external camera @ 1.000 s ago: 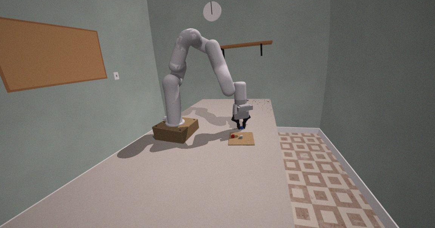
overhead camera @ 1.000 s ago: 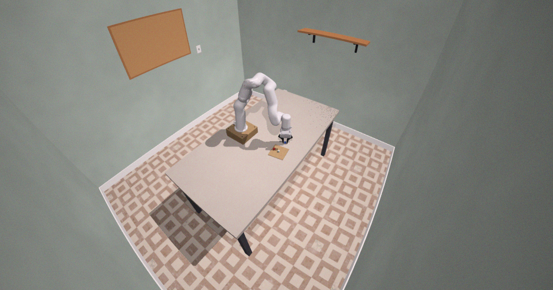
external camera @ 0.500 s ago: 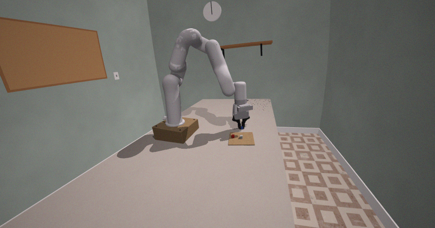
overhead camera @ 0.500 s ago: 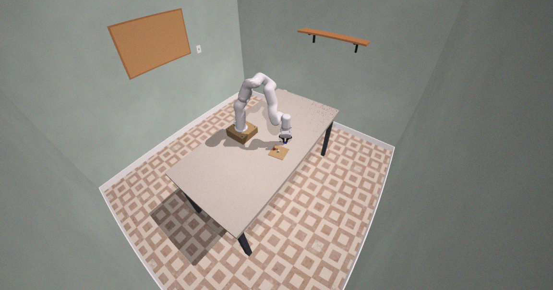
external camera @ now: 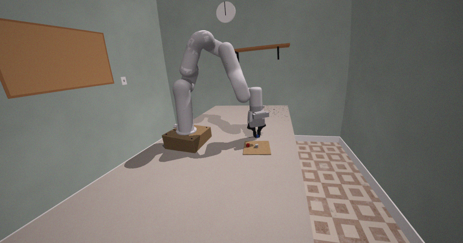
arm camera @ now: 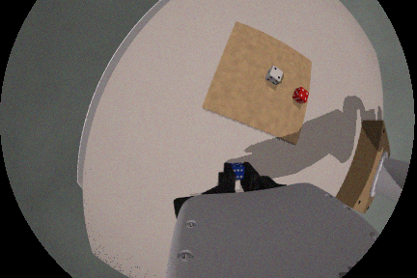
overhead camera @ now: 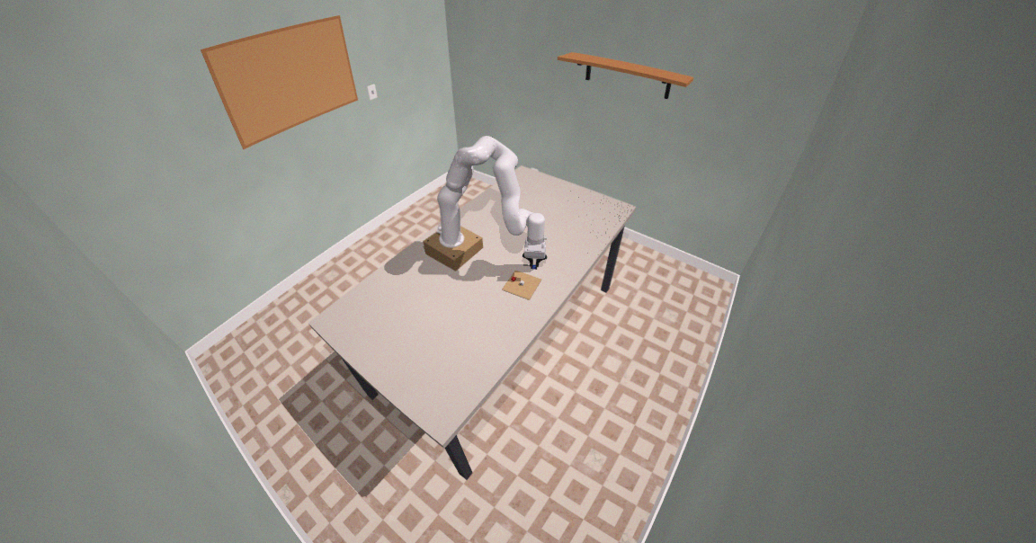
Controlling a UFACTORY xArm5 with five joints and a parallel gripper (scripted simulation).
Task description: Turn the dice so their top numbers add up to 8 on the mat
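Now: hand 10 mm to the left of the blue die and 10 mm above it. From my hand the other things lie so: tan mat: 130 mm to the right, 20 mm below; then white die: 130 mm to the right, 10 mm below; then red die: 40 mm behind, 130 mm to the right, 10 mm below.
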